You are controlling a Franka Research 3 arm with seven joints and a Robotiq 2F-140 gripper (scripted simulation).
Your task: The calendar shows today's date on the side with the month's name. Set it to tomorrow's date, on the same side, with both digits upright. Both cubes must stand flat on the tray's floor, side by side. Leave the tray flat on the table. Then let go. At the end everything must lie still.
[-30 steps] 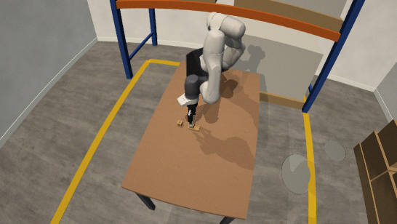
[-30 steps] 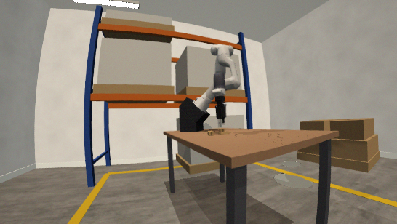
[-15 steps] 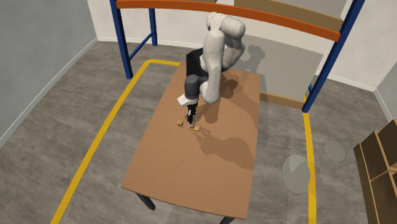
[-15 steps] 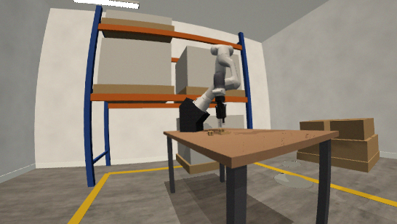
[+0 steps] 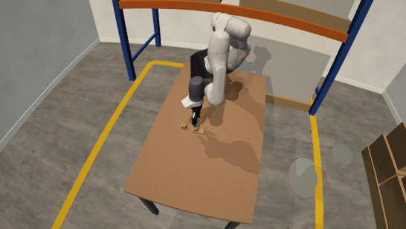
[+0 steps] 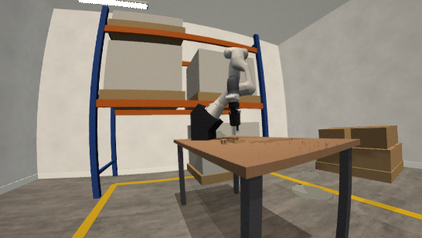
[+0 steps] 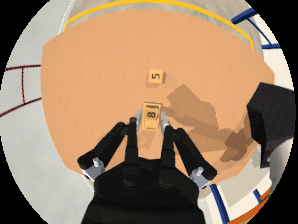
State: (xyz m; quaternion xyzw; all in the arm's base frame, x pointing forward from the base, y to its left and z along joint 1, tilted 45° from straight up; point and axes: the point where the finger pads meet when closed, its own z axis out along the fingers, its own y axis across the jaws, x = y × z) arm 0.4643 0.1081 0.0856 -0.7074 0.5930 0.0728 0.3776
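The wooden tray is 7 cm below my hand, 2 cm to the left of it and 1 cm behind it.
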